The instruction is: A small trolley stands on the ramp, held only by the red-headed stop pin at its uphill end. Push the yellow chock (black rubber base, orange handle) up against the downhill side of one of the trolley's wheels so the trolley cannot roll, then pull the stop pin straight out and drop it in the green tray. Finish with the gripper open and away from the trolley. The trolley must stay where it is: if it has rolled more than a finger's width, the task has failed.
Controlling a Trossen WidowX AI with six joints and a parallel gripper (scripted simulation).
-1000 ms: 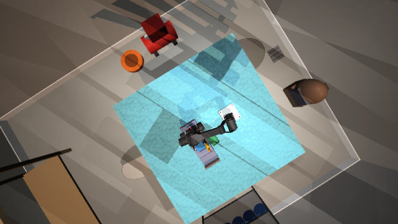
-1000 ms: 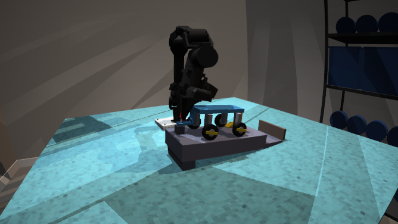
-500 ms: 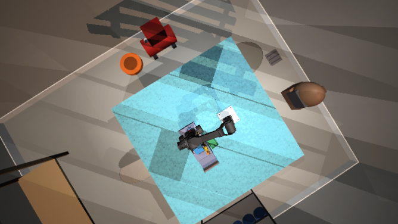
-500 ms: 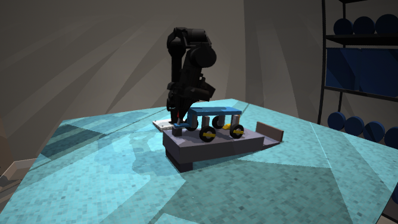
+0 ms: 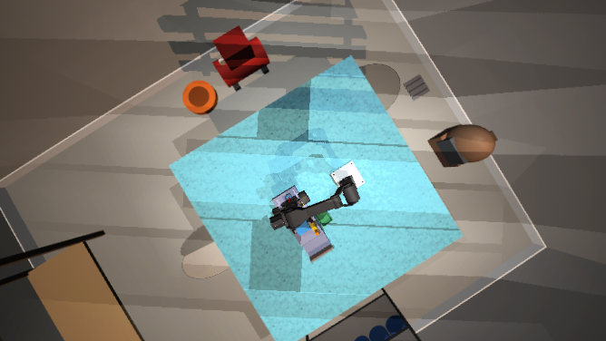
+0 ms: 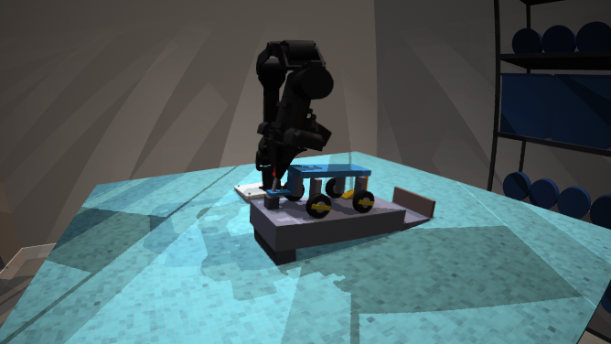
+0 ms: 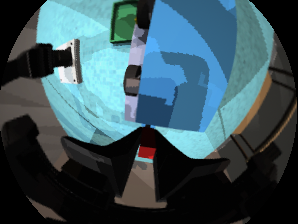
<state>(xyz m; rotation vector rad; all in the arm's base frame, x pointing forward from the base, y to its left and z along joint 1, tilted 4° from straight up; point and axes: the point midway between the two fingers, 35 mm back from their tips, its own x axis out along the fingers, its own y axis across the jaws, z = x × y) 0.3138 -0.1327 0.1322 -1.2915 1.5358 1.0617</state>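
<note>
Right now my gripper tip is 8 cm past the green tray, 20 cm to the right of it and 15 cm above it. The rest, counted from my gripper tip: blue-topped trolley 3 cm ahead, 10 cm to the left, 3 cm below; red-headed stop pin right at my gripper tip; grey ramp 3 cm ahead, 11 cm to the left, 10 cm below.
</note>
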